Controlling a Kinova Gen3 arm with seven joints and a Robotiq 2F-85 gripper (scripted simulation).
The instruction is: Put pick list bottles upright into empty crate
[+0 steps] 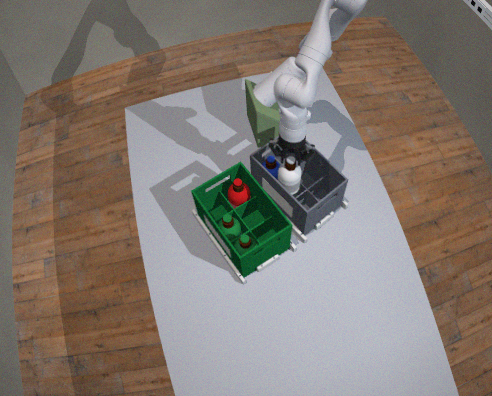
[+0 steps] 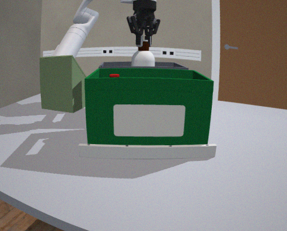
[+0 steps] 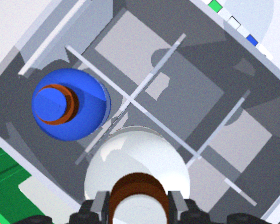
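Right now the white-label bottle is 70 mm below my hand. From my hand the other things lie so: grey crate (20 mm behind, 40 mm to the left, 170 mm below); then blue-label bottle (80 mm behind, 50 mm to the right, 170 mm below); then red-label bottle (10 mm behind, 160 mm to the right, 170 mm below).
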